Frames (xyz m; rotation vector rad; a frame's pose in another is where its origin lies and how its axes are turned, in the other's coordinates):
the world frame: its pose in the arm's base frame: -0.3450 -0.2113 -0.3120 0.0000 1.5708 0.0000
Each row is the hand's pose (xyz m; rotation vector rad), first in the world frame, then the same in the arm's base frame.
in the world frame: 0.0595 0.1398 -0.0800 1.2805 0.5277 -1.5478
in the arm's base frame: -0.4250 -0.0715 -0.3715 -0.2187 1.4328 -2.3142
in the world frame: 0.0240 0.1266 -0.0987 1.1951 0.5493 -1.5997
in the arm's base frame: -0.4437 -0.0847 -0.3360 -0.3323 1.4597 -2.2951
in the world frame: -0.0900 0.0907 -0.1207 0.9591 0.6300 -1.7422
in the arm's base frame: -0.4657 -0.1206 -0.2220 -0.6510 1.5346 -2.2456
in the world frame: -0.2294 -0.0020 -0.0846 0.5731 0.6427 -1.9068
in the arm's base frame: -0.4296 -0.2133 -0.0826 -1.1107 1.5438 -2.0653
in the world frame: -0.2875 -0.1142 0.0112 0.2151 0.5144 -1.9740
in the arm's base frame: -0.3338 -0.3255 -0.0245 -1.4376 1.4372 -1.7892
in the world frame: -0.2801 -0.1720 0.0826 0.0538 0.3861 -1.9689
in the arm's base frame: -0.2624 -0.3833 -0.0319 -1.5372 1.3363 -1.6236
